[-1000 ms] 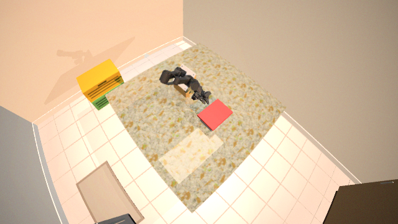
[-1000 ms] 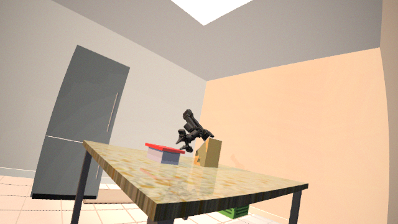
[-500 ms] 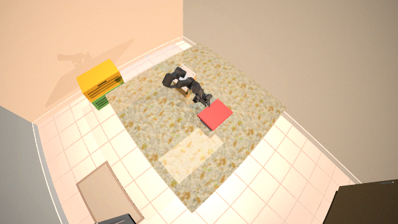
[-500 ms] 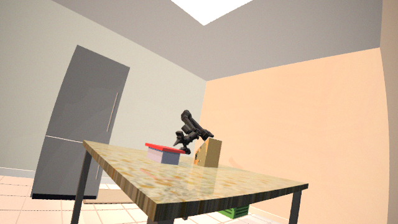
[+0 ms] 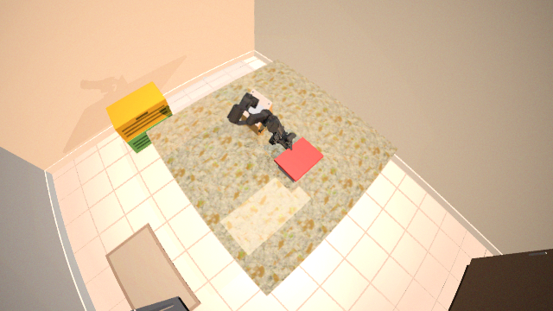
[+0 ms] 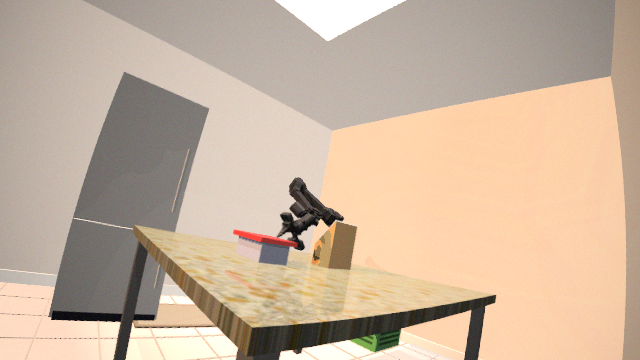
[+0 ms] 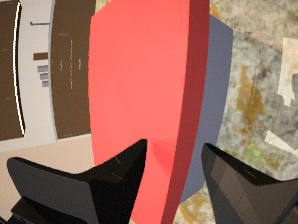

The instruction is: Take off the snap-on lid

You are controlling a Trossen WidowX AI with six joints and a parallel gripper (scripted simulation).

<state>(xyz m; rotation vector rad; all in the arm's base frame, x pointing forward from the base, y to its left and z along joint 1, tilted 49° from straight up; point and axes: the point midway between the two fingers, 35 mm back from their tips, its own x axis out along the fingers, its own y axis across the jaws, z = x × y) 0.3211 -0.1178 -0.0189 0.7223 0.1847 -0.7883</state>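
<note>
The red lid is 8 cm ahead of my gripper tip, 1 cm to the right of it and 1 cm above it. Also, from my gripper tip: storage box (8 cm ahead, 4 cm below, 1 cm to the right).
</note>
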